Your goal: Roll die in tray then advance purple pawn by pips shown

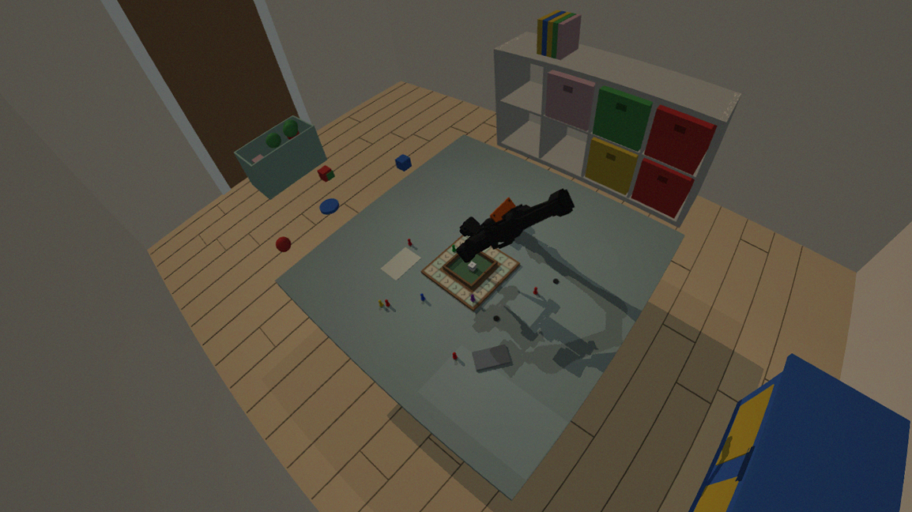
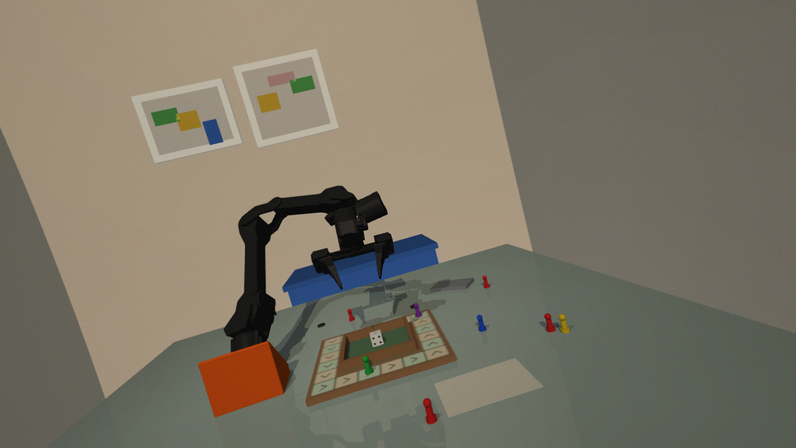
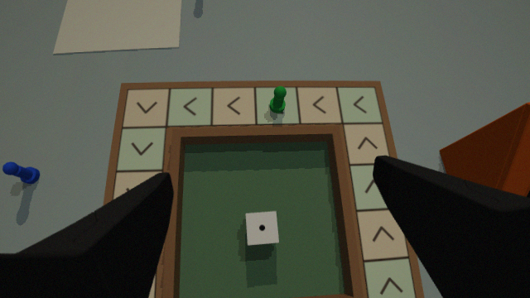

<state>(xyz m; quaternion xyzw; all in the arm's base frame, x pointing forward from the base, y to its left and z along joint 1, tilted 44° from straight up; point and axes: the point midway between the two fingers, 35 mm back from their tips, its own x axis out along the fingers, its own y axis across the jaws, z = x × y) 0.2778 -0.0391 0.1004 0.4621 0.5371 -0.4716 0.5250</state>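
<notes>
The purple pawn is 110 mm ahead of my gripper tip, 120 mm to the left of it and 130 mm below it. From my gripper tip the other things lie so: green tray: 150 mm below; then die: 10 mm to the left, 130 mm below; then green pawn: 20 mm behind, 110 mm to the right, 130 mm below.
</notes>
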